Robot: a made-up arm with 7 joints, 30 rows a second.
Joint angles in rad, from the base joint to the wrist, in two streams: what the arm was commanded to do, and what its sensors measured. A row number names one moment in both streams.
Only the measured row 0 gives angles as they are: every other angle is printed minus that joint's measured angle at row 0.
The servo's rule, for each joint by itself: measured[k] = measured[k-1] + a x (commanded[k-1-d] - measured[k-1]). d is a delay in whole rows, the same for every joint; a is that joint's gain. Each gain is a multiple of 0.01, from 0.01 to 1. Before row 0 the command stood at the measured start. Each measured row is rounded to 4 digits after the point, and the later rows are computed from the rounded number. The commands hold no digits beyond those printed.
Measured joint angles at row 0:
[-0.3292, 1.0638, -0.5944, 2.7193, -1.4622, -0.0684, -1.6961]
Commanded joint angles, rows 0 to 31:
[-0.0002, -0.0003, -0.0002, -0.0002, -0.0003, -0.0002, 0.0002]
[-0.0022, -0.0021, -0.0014, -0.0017, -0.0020, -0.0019, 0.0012]
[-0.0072, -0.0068, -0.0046, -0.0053, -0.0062, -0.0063, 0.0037]
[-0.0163, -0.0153, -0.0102, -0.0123, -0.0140, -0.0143, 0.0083]
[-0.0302, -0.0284, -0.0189, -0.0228, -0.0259, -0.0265, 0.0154]
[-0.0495, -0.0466, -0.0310, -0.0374, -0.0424, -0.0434, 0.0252]
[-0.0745, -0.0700, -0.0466, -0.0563, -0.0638, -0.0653, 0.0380]
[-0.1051, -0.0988, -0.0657, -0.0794, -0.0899, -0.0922, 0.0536]
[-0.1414, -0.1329, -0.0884, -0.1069, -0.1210, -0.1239, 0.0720]
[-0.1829, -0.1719, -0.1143, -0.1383, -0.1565, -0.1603, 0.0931]
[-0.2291, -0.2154, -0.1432, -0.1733, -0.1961, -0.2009, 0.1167]
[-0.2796, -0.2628, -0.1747, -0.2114, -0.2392, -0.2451, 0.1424]
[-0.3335, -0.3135, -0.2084, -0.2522, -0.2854, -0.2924, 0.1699]
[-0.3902, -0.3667, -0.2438, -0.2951, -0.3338, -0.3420, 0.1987]
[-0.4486, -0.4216, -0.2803, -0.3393, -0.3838, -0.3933, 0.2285]
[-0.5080, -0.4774, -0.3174, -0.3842, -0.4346, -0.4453, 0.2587]
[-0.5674, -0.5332, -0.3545, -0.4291, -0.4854, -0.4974, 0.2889]
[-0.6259, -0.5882, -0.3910, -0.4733, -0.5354, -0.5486, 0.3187]
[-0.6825, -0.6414, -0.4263, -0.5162, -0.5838, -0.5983, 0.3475]
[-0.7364, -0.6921, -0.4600, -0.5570, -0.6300, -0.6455, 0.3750]
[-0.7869, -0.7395, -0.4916, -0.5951, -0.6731, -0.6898, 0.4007]
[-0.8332, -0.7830, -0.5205, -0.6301, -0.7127, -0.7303, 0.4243]
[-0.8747, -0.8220, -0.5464, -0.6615, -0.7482, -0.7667, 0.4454]
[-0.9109, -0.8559, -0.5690, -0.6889, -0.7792, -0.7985, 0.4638]
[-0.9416, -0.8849, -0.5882, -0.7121, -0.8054, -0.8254, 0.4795]
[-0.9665, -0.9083, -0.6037, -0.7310, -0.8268, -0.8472, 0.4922]
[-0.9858, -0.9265, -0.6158, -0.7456, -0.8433, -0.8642, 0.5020]
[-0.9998, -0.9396, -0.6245, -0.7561, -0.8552, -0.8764, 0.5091]
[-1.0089, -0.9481, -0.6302, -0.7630, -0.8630, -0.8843, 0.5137]
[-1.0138, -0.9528, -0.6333, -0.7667, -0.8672, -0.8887, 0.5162]
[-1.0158, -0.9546, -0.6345, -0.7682, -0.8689, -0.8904, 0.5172]
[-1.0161, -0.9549, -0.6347, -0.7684, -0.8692, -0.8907, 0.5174]
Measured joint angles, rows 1 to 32:
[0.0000, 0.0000, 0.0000, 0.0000, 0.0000, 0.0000, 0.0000]
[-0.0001, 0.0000, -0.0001, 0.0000, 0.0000, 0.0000, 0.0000]
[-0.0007, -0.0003, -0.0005, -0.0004, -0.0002, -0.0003, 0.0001]
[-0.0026, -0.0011, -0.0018, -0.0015, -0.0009, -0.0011, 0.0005]
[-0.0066, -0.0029, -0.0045, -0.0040, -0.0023, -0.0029, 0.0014]
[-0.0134, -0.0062, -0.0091, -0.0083, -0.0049, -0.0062, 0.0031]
[-0.0239, -0.0115, -0.0161, -0.0150, -0.0090, -0.0114, 0.0058]
[-0.0386, -0.0191, -0.0259, -0.0245, -0.0150, -0.0189, 0.0097]
[-0.0579, -0.0295, -0.0386, -0.0371, -0.0232, -0.0292, 0.0150]
[-0.0821, -0.0429, -0.0545, -0.0532, -0.0340, -0.0425, 0.0218]
[-0.1113, -0.0597, -0.0736, -0.0728, -0.0475, -0.0590, 0.0304]
[-0.1455, -0.0799, -0.0959, -0.0959, -0.0638, -0.0789, 0.0408]
[-0.1844, -0.1037, -0.1211, -0.1225, -0.0831, -0.1022, 0.0530]
[-0.2276, -0.1310, -0.1490, -0.1523, -0.1054, -0.1288, 0.0670]
[-0.2748, -0.1616, -0.1793, -0.1851, -0.1305, -0.1586, 0.0828]
[-0.3252, -0.1954, -0.2116, -0.2206, -0.1584, -0.1915, 0.1003]
[-0.3782, -0.2321, -0.2455, -0.2582, -0.1888, -0.2270, 0.1193]
[-0.4331, -0.2712, -0.2804, -0.2975, -0.2214, -0.2649, 0.1397]
[-0.4890, -0.3124, -0.3158, -0.3379, -0.2559, -0.3046, 0.1612]
[-0.5451, -0.3552, -0.3512, -0.3789, -0.2920, -0.3457, 0.1836]
[-0.6006, -0.3990, -0.3860, -0.4199, -0.3292, -0.3877, 0.2066]
[-0.6546, -0.4433, -0.4198, -0.4602, -0.3670, -0.4300, 0.2299]
[-0.7064, -0.4875, -0.4520, -0.4993, -0.4050, -0.4720, 0.2532]
[-0.7552, -0.5310, -0.4822, -0.5366, -0.4428, -0.5133, 0.2763]
[-0.8004, -0.5732, -0.5100, -0.5716, -0.4798, -0.5532, 0.2988]
[-0.8413, -0.6137, -0.5350, -0.6039, -0.5156, -0.5913, 0.3205]
[-0.8776, -0.6520, -0.5570, -0.6331, -0.5498, -0.6271, 0.3411]
[-0.9090, -0.6877, -0.5758, -0.6590, -0.5821, -0.6603, 0.3604]
[-0.9353, -0.7204, -0.5914, -0.6813, -0.6121, -0.6906, 0.3782]
[-0.9566, -0.7500, -0.6038, -0.7001, -0.6397, -0.7177, 0.3945]
[-0.9732, -0.7764, -0.6132, -0.7154, -0.6647, -0.7416, 0.4091]
[-0.9856, -0.7996, -0.6200, -0.7275, -0.6872, -0.7624, 0.4221]
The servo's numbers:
d 1
a 0.29 0.13 0.32 0.23 0.11 0.14 0.12

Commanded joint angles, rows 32 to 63:
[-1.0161, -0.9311, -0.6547, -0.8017, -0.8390, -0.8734, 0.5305]
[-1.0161, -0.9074, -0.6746, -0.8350, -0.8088, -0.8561, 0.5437]
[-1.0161, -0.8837, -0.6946, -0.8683, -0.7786, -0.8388, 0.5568]
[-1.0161, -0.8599, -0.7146, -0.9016, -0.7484, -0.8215, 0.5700]
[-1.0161, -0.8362, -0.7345, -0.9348, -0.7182, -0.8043, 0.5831]
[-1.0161, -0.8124, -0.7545, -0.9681, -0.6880, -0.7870, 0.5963]
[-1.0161, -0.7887, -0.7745, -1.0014, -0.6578, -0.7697, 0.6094]
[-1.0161, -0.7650, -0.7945, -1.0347, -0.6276, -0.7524, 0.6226]
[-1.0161, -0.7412, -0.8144, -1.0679, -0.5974, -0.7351, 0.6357]
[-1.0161, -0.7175, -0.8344, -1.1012, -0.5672, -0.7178, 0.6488]
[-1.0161, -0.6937, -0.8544, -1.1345, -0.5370, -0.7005, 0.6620]
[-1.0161, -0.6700, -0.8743, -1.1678, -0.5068, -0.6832, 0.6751]
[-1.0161, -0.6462, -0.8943, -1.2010, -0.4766, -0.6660, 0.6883]
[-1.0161, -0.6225, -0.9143, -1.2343, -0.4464, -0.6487, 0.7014]
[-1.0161, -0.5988, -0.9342, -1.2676, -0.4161, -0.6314, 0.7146]
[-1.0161, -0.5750, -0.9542, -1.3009, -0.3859, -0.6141, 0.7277]
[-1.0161, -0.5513, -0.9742, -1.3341, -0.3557, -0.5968, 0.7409]
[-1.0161, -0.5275, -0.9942, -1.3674, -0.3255, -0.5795, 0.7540]
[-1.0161, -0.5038, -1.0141, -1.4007, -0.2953, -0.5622, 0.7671]
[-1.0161, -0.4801, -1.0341, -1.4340, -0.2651, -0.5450, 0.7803]
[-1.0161, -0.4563, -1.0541, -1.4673, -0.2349, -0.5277, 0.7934]
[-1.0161, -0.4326, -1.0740, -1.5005, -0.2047, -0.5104, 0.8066]
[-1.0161, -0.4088, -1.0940, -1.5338, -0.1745, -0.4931, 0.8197]
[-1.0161, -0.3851, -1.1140, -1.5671, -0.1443, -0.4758, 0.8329]
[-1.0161, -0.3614, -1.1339, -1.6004, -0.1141, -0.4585, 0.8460]
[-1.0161, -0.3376, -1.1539, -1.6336, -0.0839, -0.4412, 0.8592]
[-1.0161, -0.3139, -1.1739, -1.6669, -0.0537, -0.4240, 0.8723]
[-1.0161, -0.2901, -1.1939, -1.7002, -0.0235, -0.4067, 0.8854]
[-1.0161, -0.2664, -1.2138, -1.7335, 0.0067, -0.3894, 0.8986]
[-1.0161, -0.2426, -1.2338, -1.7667, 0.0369, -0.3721, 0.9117]
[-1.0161, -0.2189, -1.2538, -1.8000, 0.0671, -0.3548, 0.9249]
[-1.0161, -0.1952, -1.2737, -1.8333, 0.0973, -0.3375, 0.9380]
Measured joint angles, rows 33 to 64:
[-0.9944, -0.8198, -0.6247, -0.7369, -0.7072, -0.7804, 0.4335]
[-1.0007, -0.8343, -0.6343, -0.7518, -0.7217, -0.7934, 0.4451]
[-1.0052, -0.8438, -0.6472, -0.7709, -0.7313, -0.8022, 0.4569]
[-1.0084, -0.8490, -0.6624, -0.7933, -0.7365, -0.8073, 0.4689]
[-1.0106, -0.8504, -0.6791, -0.8182, -0.7378, -0.8093, 0.4810]
[-1.0122, -0.8486, -0.6968, -0.8450, -0.7356, -0.8086, 0.4933]
[-1.0133, -0.8439, -0.7153, -0.8733, -0.7304, -0.8056, 0.5057]
[-1.0141, -0.8367, -0.7342, -0.9028, -0.7224, -0.8006, 0.5181]
[-1.0147, -0.8274, -0.7535, -0.9331, -0.7120, -0.7939, 0.5306]
[-1.0151, -0.8162, -0.7730, -0.9641, -0.6994, -0.7857, 0.5432]
[-1.0154, -0.8034, -0.7926, -0.9956, -0.6849, -0.7762, 0.5559]
[-1.0156, -0.7891, -0.8124, -1.0275, -0.6686, -0.7656, 0.5686]
[-1.0157, -0.7736, -0.8322, -1.0598, -0.6508, -0.7541, 0.5814]
[-1.0158, -0.7570, -0.8521, -1.0923, -0.6316, -0.7418, 0.5942]
[-1.0159, -0.7395, -0.8720, -1.1250, -0.6112, -0.7288, 0.6071]
[-1.0160, -0.7212, -0.8919, -1.1578, -0.5897, -0.7152, 0.6200]
[-1.0160, -0.7022, -0.9118, -1.1907, -0.5673, -0.7010, 0.6329]
[-1.0160, -0.6826, -0.9318, -1.2237, -0.5440, -0.6864, 0.6459]
[-1.0160, -0.6624, -0.9518, -1.2568, -0.5200, -0.6714, 0.6589]
[-1.0160, -0.6418, -0.9717, -1.2899, -0.4953, -0.6561, 0.6719]
[-1.0160, -0.6208, -0.9917, -1.3230, -0.4700, -0.6405, 0.6849]
[-1.0160, -0.5994, -1.0117, -1.3562, -0.4441, -0.6247, 0.6979]
[-1.0160, -0.5777, -1.0316, -1.3894, -0.4178, -0.6087, 0.7109]
[-1.0160, -0.5557, -1.0516, -1.4226, -0.3910, -0.5925, 0.7240]
[-1.0160, -0.5335, -1.0716, -1.4558, -0.3639, -0.5762, 0.7371]
[-1.0160, -0.5111, -1.0915, -1.4891, -0.3364, -0.5597, 0.7502]
[-1.0160, -0.4885, -1.1115, -1.5223, -0.3086, -0.5431, 0.7633]
[-1.0160, -0.4658, -1.1315, -1.5556, -0.2806, -0.5264, 0.7764]
[-1.0160, -0.4430, -1.1515, -1.5889, -0.2523, -0.5096, 0.7895]
[-1.0160, -0.4200, -1.1714, -1.6222, -0.2238, -0.4928, 0.8026]
[-1.0160, -0.3969, -1.1914, -1.6554, -0.1951, -0.4759, 0.8157]
[-1.0160, -0.3738, -1.2114, -1.6887, -0.1663, -0.4589, 0.8288]

